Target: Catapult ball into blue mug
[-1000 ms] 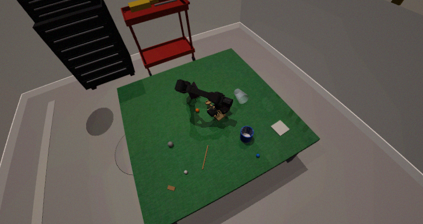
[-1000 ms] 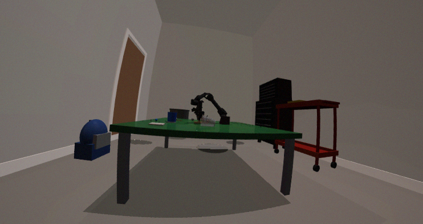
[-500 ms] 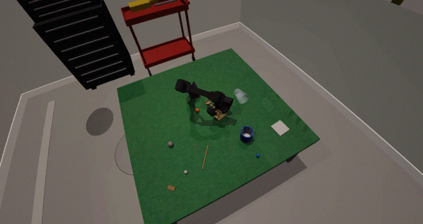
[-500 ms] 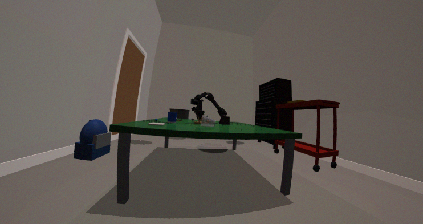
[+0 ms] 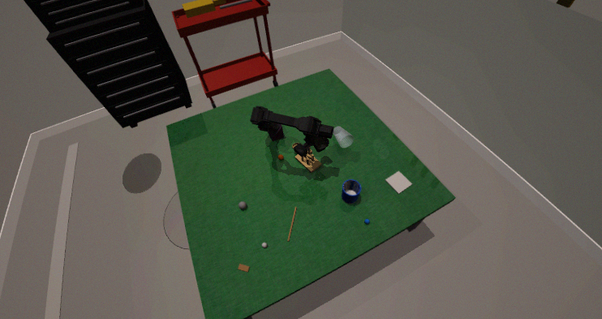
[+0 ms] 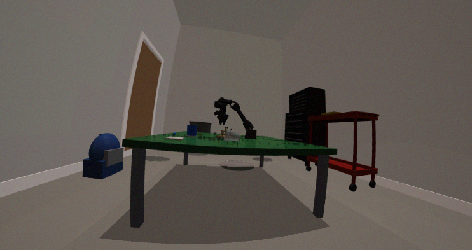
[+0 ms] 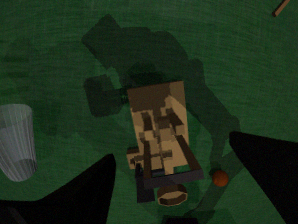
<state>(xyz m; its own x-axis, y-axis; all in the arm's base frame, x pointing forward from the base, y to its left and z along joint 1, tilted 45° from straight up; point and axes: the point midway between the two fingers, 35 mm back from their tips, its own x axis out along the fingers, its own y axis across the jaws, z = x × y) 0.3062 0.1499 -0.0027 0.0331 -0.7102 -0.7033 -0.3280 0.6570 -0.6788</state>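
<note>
Right now the orange ball is 15 cm to the right of my gripper tip, 12 cm behind it and 11 cm below it. From my gripper tip the other things lie so: wooden catapult 7 cm below, 7 cm behind, 1 cm to the right; then blue mug 26 cm ahead, 10 cm to the left, 10 cm below; then wooden stick 28 cm ahead, 23 cm to the right, 12 cm below.
</note>
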